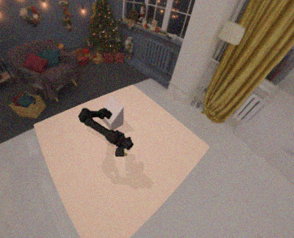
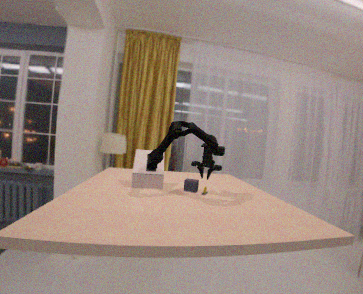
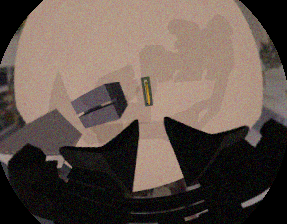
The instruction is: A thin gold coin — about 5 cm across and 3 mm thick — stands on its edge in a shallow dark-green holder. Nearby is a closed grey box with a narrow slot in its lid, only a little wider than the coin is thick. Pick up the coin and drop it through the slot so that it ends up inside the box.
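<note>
Right now the gold coin is 10 mm ahead of my gripper tip, 20 mm to the left of it and 80 mm below it.
</note>
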